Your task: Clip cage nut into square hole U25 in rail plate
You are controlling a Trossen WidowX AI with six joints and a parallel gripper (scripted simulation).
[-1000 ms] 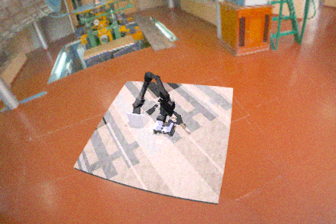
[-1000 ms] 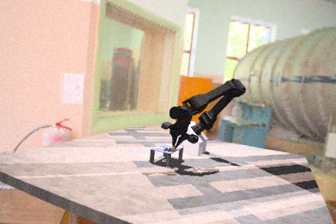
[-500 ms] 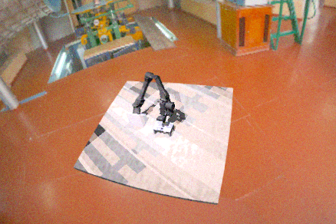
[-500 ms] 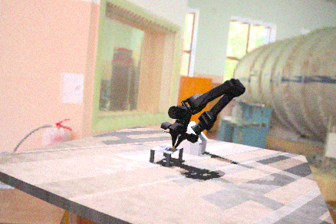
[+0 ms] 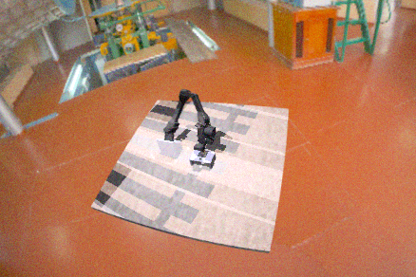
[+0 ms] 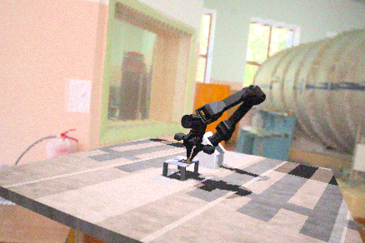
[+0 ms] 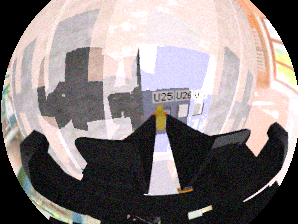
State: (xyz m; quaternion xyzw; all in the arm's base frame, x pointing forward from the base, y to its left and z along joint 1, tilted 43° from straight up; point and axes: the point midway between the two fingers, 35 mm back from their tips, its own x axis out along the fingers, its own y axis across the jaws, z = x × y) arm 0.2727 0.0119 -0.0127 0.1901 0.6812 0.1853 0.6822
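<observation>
Now: gripper tip 10 mm above the small yellow cage nut. From my gripper tip the other things lie so: label 20 mm ahead, 30 mm to the right, 10 mm below.
</observation>
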